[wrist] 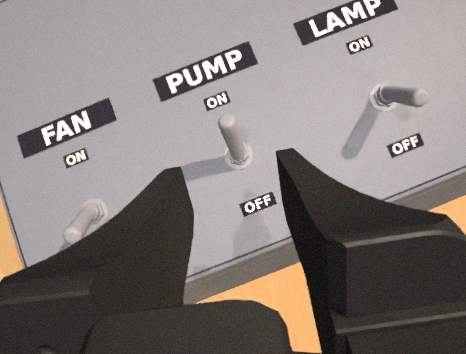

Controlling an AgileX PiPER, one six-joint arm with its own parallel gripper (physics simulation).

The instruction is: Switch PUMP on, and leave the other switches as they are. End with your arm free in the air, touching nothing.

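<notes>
The PUMP switch (232, 137) has a light grey lever that leans up toward its ON label (217, 100), away from its OFF label (258, 203). My gripper (232, 182) is open, with its two black fingers wide apart below and to either side of the PUMP lever. Neither finger appears to touch the lever. The FAN switch (85, 221) has a light grey lever pointing down and left, away from its ON label; the left finger hides the area below it. The LAMP switch (402, 95) has a dark lever with a light tip, pointing right and slightly down.
The switches stand on a grey panel (135, 60), tilted in the view. Its lower edge runs behind the fingers, with a wooden table (245, 287) beyond it. The FAN lever is close to the left finger. The LAMP switch stands above the right finger.
</notes>
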